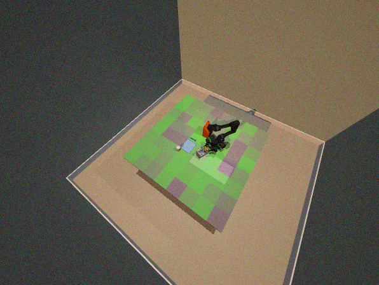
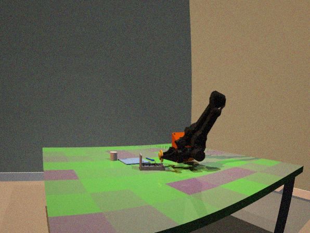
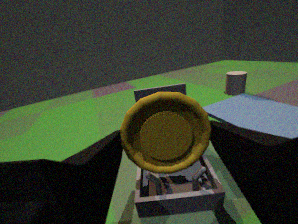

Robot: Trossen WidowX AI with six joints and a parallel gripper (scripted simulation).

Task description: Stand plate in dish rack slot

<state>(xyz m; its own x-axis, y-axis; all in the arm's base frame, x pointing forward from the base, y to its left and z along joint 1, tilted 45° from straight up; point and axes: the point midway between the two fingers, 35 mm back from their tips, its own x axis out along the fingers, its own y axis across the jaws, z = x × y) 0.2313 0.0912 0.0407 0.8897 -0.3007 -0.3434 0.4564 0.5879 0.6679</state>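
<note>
Now: the dish rack 30 mm ahead of my gripper tip, 20 mm to the right of it and 50 mm below it. Round my gripper tip: light blue sheet (30 mm ahead, 210 mm to the right, 70 mm below); then plate (10 mm behind).
</note>
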